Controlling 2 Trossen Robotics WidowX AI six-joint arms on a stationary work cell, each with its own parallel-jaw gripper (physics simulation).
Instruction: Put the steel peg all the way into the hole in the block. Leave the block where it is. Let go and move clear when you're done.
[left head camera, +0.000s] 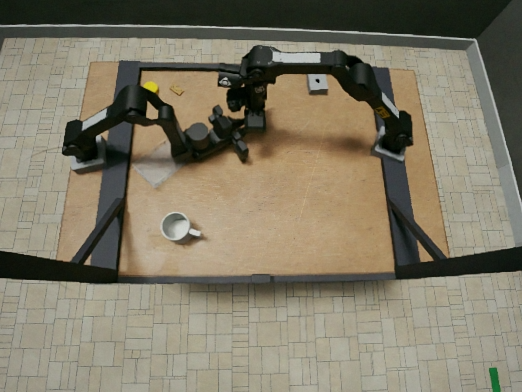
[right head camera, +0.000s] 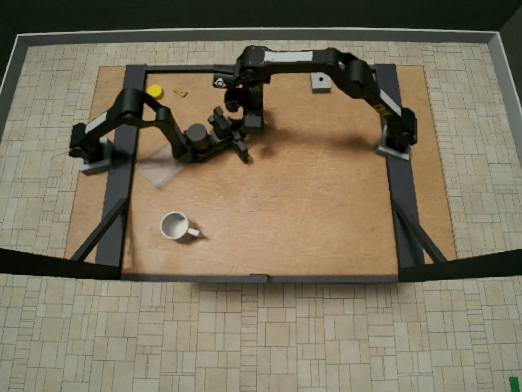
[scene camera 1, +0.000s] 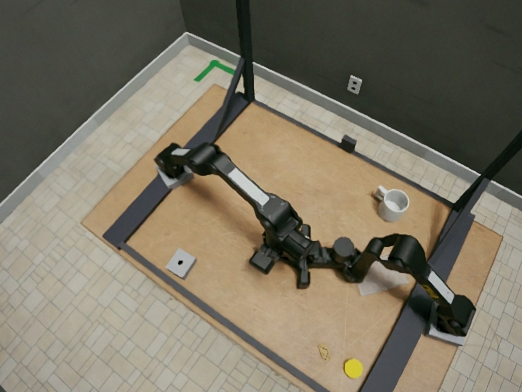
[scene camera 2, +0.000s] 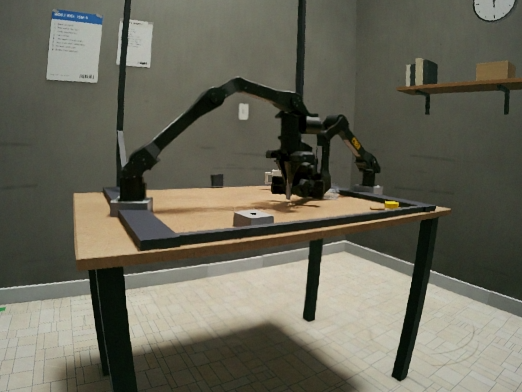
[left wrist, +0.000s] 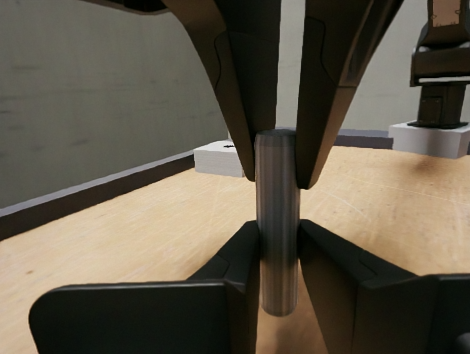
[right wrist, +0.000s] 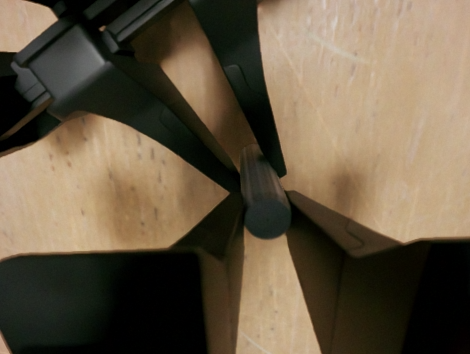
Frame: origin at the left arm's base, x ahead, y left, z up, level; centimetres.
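Seen in the pictures: left gripper, fingertip midpoint: (scene camera 1: 276, 254) (scene camera 2: 288, 189) (left wrist: 276, 230) (right wrist: 263, 184); right gripper, fingertip midpoint: (left head camera: 253, 117) (right head camera: 253, 118) (scene camera 1: 276, 251) (scene camera 2: 288, 183) (left wrist: 281, 183) (right wrist: 262, 203); left arm's base, link origin: (left head camera: 86, 151) (right head camera: 93, 153) (scene camera 1: 449, 322) (scene camera 2: 368, 185); right arm's base, link origin: (left head camera: 392, 143) (right head camera: 397, 141) (scene camera 1: 173, 168) (scene camera 2: 132, 199) (left wrist: 436, 125).
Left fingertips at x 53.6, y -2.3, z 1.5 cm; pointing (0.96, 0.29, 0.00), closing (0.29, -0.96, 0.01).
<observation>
Pixels of each thing's middle, then the offset from my left fingertips to it.
- steel peg, body centre: (left wrist: 278, 226) (right wrist: 259, 179) (scene camera 2: 288, 188) dx -0.4, dy -0.1, dz +0.4 cm
- light grey block, body centre: (left wrist: 229, 157) (scene camera 2: 253, 220) (scene camera 1: 181, 264) (right head camera: 320, 82) (left head camera: 316, 83) dx +26.9, dy +11.9, dz -4.0 cm
- white mug, body centre: (left head camera: 183, 230) (right head camera: 183, 229) (scene camera 1: 389, 202) (scene camera 2: 277, 180) dx -28.8, dy -29.6, dz -1.3 cm
- pale sheet, body centre: (scene camera 1: 380, 273) (left head camera: 162, 161) (right head camera: 164, 162) (scene camera 2: 325, 190) dx -31.4, dy -6.0, dz -3.1 cm
- yellow disc, body centre: (scene camera 1: 353, 368) (scene camera 2: 391, 205) (left head camera: 150, 89) (right head camera: 155, 92) dx -31.0, dy +22.8, dz -4.7 cm
- small tan piece, body centre: (scene camera 1: 324, 352) (left head camera: 176, 89) (right head camera: 180, 91) dx -22.3, dy +21.1, dz -5.2 cm
The steel peg (left wrist: 279, 280) (right wrist: 267, 220) is a plain grey cylinder, standing upright above the table between both grippers. My left gripper (left wrist: 276, 230) (right wrist: 263, 184) is shut on the peg's lower part. My right gripper (left wrist: 281, 183) (right wrist: 262, 203) comes from above and is shut on the peg near its upper end. In the head views the arms largely hide the peg. The light grey block (left head camera: 317, 90) (right head camera: 321, 86) (scene camera 1: 175, 267) (scene camera 2: 250, 220) (left wrist: 217, 162) lies flat apart from both grippers, near the table's upper edge in the head views, with its dark round hole facing up.
A white mug (left head camera: 175, 227) (right head camera: 175, 227) (scene camera 1: 392, 206) stands at the lower left in the head views. A pale sheet (left head camera: 155, 172) (scene camera 1: 380, 283) lies partly under the left arm. A yellow disc (left head camera: 151, 88) (scene camera 1: 353, 368) (scene camera 2: 391, 204) and a small tan piece (left head camera: 176, 89) (scene camera 1: 324, 352) lie near the frame.
</observation>
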